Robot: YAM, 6 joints.
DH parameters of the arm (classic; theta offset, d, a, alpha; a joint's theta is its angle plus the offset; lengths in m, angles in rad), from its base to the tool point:
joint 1: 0 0.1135 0.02 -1.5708
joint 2: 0 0 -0.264 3.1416
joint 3: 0.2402 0 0.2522 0
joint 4: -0.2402 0 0.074 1.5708
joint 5: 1.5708 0 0 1.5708
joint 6: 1.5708 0.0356 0 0
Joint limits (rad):
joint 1: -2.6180..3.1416
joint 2: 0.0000..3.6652
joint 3: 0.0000..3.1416
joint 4: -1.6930..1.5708
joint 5: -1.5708..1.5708
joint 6: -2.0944..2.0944
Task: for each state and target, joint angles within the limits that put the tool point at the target. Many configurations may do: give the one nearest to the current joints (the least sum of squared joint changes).
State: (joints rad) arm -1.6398 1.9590 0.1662 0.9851 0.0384 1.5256
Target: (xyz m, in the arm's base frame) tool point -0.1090 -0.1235 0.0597
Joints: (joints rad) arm -2.2473 1.6249 0.0000 0.9309 0.2174 1.5256
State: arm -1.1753 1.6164 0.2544 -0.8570 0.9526 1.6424
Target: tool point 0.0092 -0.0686 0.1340
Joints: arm -1.0134 1.3105 0.3153 -1.4417 0.9273 1.6424
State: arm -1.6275 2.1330 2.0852 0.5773 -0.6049 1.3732
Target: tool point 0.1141 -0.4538 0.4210
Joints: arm -1.3719 1.9716 1.8251 0.5590 -0.6730 1.3732
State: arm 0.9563 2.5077 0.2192 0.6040 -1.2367 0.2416
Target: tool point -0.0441 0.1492 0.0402
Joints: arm 1.6297 1.9189 0.1216 0.7286 -1.4287 0.2416
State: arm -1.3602 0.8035 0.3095 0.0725 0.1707 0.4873
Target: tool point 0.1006 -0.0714 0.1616
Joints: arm -0.6310 0.3770 0.1469 -0.2608 -0.0476 0.4873
